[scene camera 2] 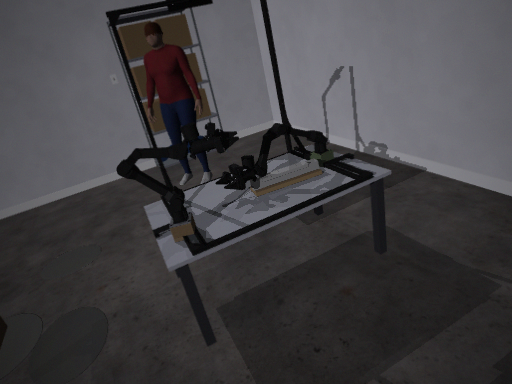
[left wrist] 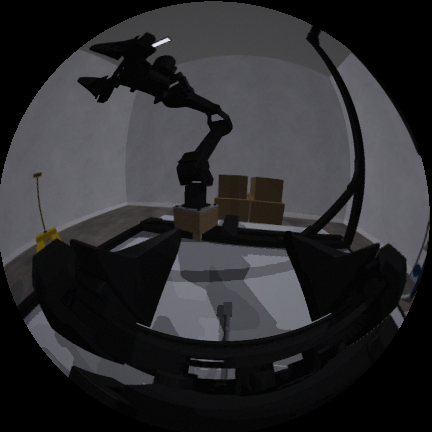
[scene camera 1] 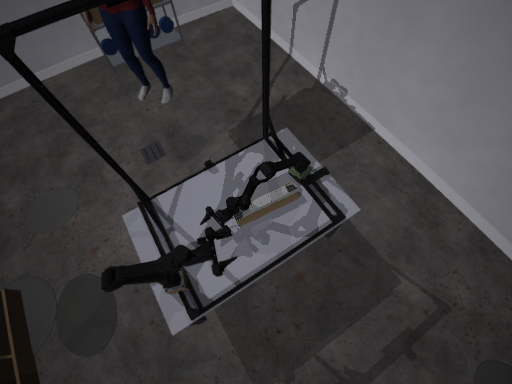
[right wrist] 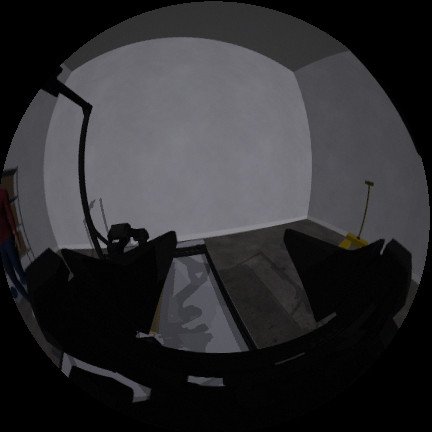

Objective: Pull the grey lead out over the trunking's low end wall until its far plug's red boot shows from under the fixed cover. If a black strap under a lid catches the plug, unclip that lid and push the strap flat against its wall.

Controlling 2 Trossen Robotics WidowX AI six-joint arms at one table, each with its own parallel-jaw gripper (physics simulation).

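With my left gripper (left wrist: 234,235) open, I hold nothing in it. My right gripper (scene camera 1: 234,245) is open and empty too, and the right wrist view also shows me this right gripper (right wrist: 232,235). There is a tan trunking (scene camera 1: 242,219) that I can see as well.
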